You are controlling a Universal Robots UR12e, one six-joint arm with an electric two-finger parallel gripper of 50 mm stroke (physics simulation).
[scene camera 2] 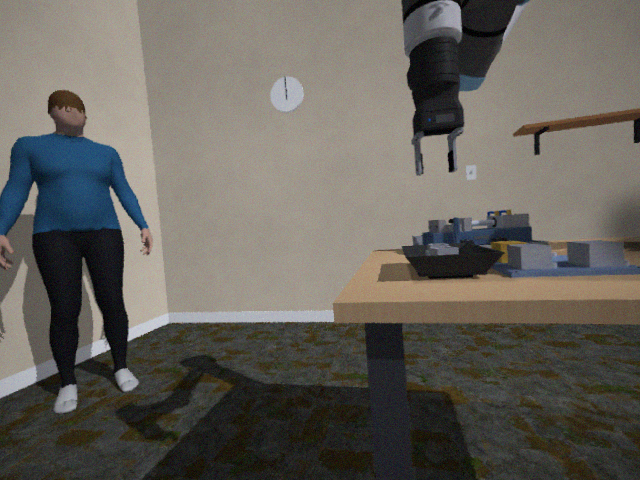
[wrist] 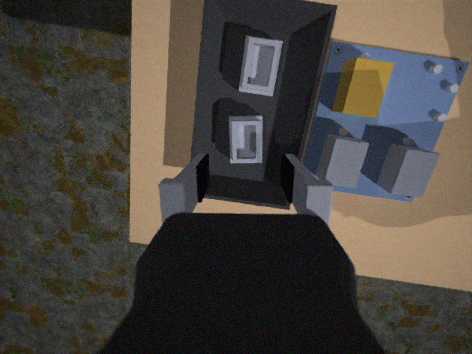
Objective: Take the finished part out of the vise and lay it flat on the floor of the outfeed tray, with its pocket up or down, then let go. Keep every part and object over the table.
my gripper: scene camera 2; wrist
same spot on my gripper: (scene camera 2: pixel 452 155) = (wrist: pixel 286 197)
